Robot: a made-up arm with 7 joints.
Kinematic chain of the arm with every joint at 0, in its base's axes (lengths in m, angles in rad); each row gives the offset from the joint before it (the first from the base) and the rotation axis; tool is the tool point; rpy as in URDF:
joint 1: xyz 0 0 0.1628 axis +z
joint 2: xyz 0 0 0 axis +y
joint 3: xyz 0 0 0.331 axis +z
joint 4: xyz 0.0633 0 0 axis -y
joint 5: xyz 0.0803 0 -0.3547 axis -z
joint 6: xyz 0 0 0 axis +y
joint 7: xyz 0.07 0 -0.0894 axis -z
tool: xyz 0 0 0 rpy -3.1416 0 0
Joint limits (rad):
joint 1: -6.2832..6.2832
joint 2: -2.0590..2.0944
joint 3: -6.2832..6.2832
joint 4: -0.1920..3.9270
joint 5: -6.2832..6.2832
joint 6: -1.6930..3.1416
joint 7: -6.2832..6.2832
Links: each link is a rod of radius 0.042 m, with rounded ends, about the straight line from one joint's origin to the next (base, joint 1, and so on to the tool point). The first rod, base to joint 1, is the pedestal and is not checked.
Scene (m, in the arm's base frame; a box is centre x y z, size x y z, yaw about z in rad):
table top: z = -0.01
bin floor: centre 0.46 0 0 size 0.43 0.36 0.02 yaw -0.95
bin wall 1: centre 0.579 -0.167 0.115 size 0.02 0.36 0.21 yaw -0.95
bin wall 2: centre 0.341 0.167 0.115 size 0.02 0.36 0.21 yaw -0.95
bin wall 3: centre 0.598 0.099 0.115 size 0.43 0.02 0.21 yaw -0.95
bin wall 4: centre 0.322 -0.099 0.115 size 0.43 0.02 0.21 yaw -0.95
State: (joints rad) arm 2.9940 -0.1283 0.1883 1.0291 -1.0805 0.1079 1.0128
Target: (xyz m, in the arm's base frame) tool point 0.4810 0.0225 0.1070
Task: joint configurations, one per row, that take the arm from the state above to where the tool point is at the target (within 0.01 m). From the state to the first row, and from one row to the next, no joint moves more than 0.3 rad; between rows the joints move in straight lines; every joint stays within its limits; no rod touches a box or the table.
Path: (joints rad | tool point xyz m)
1: 3.2635 -0.2151 0.3652 1.0223 -1.1007 0.0288 1.0128 | -0.3641 -0.2817 0.4468
2: 3.5331 -0.3019 0.5420 1.0154 -1.1208 -0.0504 1.0128 | -0.1720 -0.4105 0.4648
3: 3.8026 -0.3887 0.7189 1.0086 -1.1410 -0.1295 1.0128 | 0.0566 -0.4363 0.4660
4: 4.0722 -0.4755 0.8958 1.0018 -1.1611 -0.2086 1.0128 | 0.2699 -0.3556 0.4487
5: 4.3417 -0.5623 1.0726 0.9950 -1.1813 -0.2878 1.0128 | 0.4215 -0.1896 0.4129
6: 4.6112 -0.6491 1.2495 0.9881 -1.2015 -0.3669 1.0128 | 0.4810 0.0225 0.3602
7: 4.4763 -0.6743 1.4711 0.9423 -1.2035 -0.2845 1.0128 | 0.4962 0.0245 0.2755
8: 4.3414 -0.6995 1.6928 0.8964 -1.2055 -0.2020 1.0128 | 0.4962 0.0235 0.1897
9: 4.2065 -0.7247 1.9145 0.8506 -1.2075 -0.1196 1.0128 | 0.4810 0.0225 0.1070

